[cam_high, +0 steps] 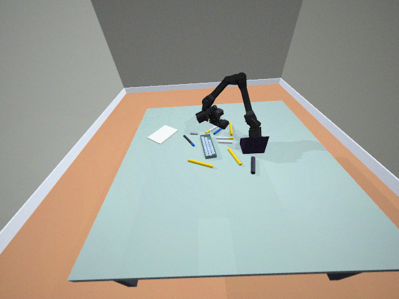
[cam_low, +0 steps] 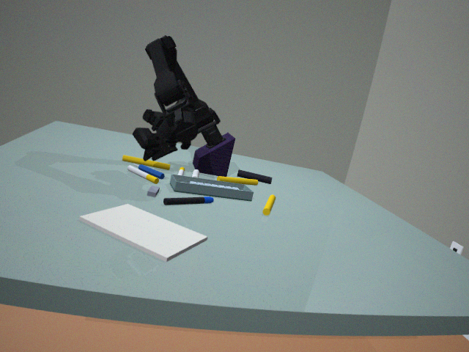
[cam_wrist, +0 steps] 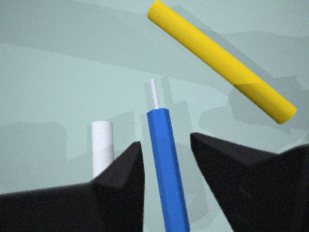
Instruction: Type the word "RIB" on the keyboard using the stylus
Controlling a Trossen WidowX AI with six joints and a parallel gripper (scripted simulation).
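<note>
The blue stylus lies 1 cm behind my gripper tip, 1 cm to the right of it and 3 cm below it. Also, from my gripper tip: yellow stick (9 cm behind, 3 cm below); then stylus tip (4 cm behind, 3 cm to the right, 3 cm below); then grey eraser (19 cm ahead, 1 cm to the left, 3 cm below).
</note>
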